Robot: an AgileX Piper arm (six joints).
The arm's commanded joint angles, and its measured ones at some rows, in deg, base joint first. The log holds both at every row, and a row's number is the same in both.
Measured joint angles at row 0: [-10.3 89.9 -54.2 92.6 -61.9 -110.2]
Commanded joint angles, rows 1 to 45: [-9.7 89.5 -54.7 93.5 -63.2 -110.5]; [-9.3 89.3 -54.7 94.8 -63.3 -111.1]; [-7.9 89.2 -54.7 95.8 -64.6 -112.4]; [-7.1 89.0 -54.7 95.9 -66.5 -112.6]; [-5.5 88.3 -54.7 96.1 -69.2 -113.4]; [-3.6 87.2 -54.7 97.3 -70.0 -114.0]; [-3.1 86.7 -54.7 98.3 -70.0 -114.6]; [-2.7 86.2 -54.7 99.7 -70.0 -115.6]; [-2.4 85.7 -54.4 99.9 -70.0 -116.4]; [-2.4 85.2 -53.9 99.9 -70.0 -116.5]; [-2.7 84.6 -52.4 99.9 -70.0 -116.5]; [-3.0 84.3 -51.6 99.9 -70.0 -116.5]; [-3.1 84.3 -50.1 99.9 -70.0 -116.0]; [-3.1 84.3 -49.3 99.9 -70.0 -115.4]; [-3.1 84.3 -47.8 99.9 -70.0 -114.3]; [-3.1 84.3 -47.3 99.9 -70.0 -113.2]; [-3.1 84.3 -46.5 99.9 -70.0 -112.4]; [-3.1 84.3 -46.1 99.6 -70.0 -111.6]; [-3.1 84.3 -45.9 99.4 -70.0 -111.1]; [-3.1 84.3 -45.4 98.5 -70.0 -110.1]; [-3.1 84.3 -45.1 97.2 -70.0 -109.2]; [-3.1 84.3 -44.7 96.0 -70.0 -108.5]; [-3.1 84.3 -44.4 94.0 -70.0 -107.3]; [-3.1 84.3 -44.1 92.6 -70.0 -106.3]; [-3.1 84.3 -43.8 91.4 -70.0 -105.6]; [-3.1 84.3 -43.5 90.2 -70.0 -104.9]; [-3.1 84.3 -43.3 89.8 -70.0 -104.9]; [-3.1 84.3 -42.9 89.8 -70.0 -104.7]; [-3.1 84.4 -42.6 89.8 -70.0 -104.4]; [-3.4 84.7 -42.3 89.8 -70.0 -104.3]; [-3.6 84.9 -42.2 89.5 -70.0 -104.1]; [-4.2 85.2 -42.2 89.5 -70.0 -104.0]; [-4.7 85.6 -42.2 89.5 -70.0 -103.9]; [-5.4 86.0 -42.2 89.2 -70.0 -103.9]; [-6.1 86.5 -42.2 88.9 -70.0 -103.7]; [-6.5 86.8 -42.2 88.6 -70.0 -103.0]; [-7.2 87.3 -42.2 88.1 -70.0 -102.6]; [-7.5 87.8 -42.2 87.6 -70.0 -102.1]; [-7.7 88.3 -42.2 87.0 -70.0 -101.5]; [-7.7 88.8 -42.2 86.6 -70.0 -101.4]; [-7.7 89.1 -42.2 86.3 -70.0 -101.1]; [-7.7 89.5 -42.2 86.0 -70.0 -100.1]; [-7.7 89.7 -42.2 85.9 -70.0 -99.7]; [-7.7 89.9 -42.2 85.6 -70.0 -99.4]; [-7.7 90.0 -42.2 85.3 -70.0 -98.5]
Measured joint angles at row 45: [-7.4 89.2 -42.5 87.2 -69.6 -100.9]
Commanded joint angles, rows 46 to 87: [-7.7 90.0 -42.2 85.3 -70.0 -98.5]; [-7.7 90.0 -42.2 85.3 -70.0 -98.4]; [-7.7 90.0 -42.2 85.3 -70.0 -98.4]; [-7.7 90.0 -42.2 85.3 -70.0 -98.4]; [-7.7 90.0 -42.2 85.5 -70.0 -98.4]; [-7.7 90.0 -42.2 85.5 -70.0 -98.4]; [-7.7 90.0 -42.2 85.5 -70.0 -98.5]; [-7.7 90.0 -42.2 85.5 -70.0 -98.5]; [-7.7 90.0 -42.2 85.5 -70.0 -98.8]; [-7.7 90.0 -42.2 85.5 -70.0 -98.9]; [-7.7 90.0 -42.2 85.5 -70.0 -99.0]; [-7.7 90.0 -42.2 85.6 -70.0 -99.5]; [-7.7 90.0 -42.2 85.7 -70.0 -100.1]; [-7.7 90.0 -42.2 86.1 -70.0 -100.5]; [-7.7 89.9 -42.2 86.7 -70.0 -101.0]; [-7.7 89.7 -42.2 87.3 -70.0 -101.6]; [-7.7 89.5 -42.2 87.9 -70.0 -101.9]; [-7.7 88.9 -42.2 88.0 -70.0 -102.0]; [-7.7 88.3 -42.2 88.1 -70.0 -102.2]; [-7.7 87.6 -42.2 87.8 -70.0 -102.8]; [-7.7 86.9 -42.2 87.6 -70.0 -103.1]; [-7.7 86.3 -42.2 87.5 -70.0 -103.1]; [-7.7 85.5 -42.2 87.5 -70.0 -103.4]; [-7.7 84.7 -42.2 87.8 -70.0 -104.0]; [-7.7 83.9 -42.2 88.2 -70.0 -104.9]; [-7.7 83.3 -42.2 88.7 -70.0 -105.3]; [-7.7 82.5 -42.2 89.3 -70.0 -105.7]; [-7.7 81.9 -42.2 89.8 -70.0 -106.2]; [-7.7 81.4 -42.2 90.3 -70.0 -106.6]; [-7.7 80.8 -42.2 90.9 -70.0 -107.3]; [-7.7 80.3 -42.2 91.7 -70.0 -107.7]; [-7.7 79.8 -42.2 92.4 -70.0 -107.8]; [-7.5 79.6 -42.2 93.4 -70.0 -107.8]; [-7.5 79.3 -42.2 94.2 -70.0 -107.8]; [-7.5 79.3 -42.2 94.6 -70.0 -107.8]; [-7.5 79.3 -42.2 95.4 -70.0 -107.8]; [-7.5 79.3 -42.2 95.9 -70.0 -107.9]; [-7.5 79.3 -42.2 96.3 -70.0 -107.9]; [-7.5 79.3 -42.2 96.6 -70.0 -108.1]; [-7.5 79.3 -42.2 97.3 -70.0 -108.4]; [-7.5 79.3 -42.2 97.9 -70.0 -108.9]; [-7.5 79.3 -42.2 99.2 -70.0 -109.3]
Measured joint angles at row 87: [-7.5 79.8 -42.3 96.3 -69.5 -107.9]
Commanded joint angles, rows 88 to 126: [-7.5 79.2 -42.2 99.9 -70.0 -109.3]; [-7.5 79.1 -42.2 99.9 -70.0 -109.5]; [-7.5 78.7 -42.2 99.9 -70.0 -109.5]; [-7.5 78.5 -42.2 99.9 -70.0 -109.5]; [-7.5 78.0 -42.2 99.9 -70.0 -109.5]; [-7.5 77.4 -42.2 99.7 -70.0 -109.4]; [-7.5 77.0 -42.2 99.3 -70.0 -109.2]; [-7.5 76.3 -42.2 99.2 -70.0 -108.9]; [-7.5 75.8 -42.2 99.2 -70.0 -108.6]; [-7.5 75.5 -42.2 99.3 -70.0 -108.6]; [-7.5 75.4 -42.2 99.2 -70.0 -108.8]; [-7.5 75.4 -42.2 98.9 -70.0 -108.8]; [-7.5 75.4 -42.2 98.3 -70.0 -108.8]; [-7.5 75.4 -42.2 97.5 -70.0 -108.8]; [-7.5 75.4 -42.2 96.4 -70.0 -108.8]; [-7.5 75.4 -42.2 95.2 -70.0 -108.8]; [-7.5 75.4 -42.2 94.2 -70.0 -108.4]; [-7.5 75.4 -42.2 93.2 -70.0 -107.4]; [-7.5 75.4 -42.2 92.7 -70.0 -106.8]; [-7.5 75.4 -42.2 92.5 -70.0 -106.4]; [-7.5 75.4 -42.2 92.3 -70.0 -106.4]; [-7.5 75.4 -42.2 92.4 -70.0 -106.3]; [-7.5 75.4 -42.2 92.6 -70.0 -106.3]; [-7.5 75.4 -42.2 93.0 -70.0 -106.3]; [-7.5 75.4 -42.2 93.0 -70.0 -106.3]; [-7.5 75.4 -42.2 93.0 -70.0 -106.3]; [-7.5 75.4 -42.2 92.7 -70.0 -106.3]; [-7.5 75.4 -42.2 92.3 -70.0 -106.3]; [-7.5 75.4 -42.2 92.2 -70.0 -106.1]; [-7.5 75.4 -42.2 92.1 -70.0 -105.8]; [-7.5 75.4 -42.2 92.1 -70.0 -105.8]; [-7.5 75.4 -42.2 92.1 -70.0 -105.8]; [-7.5 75.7 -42.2 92.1 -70.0 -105.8]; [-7.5 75.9 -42.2 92.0 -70.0 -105.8]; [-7.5 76.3 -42.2 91.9 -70.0 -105.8]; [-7.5 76.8 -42.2 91.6 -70.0 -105.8]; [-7.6 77.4 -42.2 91.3 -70.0 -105.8]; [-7.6 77.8 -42.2 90.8 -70.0 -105.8]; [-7.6 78.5 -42.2 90.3 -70.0 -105.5]
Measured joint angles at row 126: [-7.5 76.5 -42.3 92.7 -69.7 -106.0]
